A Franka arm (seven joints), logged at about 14 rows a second.
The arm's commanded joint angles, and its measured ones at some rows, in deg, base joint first. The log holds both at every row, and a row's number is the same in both.
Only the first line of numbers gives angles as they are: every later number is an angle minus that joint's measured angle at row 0.
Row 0, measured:
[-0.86, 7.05, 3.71, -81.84, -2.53, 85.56, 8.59]
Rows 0 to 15, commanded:
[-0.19, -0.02, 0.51, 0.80, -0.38, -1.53, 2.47]
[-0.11, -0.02, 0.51, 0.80, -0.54, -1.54, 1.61]
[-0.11, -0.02, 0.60, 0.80, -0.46, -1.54, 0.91]
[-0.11, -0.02, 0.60, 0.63, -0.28, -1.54, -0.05]
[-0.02, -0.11, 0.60, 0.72, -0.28, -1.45, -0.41]
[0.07, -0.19, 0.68, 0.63, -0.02, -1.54, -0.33]
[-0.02, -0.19, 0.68, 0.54, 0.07, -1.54, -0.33]
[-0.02, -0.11, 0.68, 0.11, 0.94, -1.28, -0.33]
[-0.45, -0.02, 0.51, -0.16, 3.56, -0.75, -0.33]
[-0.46, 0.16, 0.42, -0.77, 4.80, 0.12, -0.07]
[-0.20, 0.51, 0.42, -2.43, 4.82, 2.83, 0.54]
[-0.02, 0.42, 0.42, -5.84, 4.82, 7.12, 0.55]
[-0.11, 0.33, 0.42, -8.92, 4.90, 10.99, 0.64]
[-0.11, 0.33, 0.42, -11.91, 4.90, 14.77, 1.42]
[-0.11, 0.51, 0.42, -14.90, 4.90, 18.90, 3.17]
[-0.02, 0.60, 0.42, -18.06, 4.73, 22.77, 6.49]
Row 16, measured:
[0.02, 2.11, 0.47, -11.31, 4.01, 16.37, 2.42]
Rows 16 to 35, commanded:
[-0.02, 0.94, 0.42, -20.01, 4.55, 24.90, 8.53]
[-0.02, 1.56, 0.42, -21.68, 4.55, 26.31, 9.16]
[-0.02, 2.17, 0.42, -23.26, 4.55, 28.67, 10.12]
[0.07, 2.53, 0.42, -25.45, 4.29, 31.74, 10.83]
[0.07, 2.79, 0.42, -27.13, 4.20, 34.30, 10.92]
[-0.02, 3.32, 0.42, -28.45, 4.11, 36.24, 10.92]
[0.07, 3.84, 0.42, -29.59, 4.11, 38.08, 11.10]
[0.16, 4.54, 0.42, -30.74, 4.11, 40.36, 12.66]
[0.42, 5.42, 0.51, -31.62, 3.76, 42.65, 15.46]
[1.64, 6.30, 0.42, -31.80, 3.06, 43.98, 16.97]
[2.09, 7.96, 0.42, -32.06, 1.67, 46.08, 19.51]
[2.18, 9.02, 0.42, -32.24, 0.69, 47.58, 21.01]
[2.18, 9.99, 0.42, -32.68, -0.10, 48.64, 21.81]
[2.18, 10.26, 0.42, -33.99, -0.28, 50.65, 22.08]
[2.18, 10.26, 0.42, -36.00, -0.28, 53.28, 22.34]
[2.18, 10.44, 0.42, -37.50, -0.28, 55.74, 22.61]
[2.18, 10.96, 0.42, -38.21, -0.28, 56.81, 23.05]
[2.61, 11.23, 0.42, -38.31, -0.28, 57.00, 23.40]
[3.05, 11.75, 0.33, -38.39, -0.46, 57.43, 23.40]
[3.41, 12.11, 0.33, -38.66, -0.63, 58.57, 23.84]
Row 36, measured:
[2.43, 12.49, 0.50, -37.31, 0.64, 56.51, 21.47]
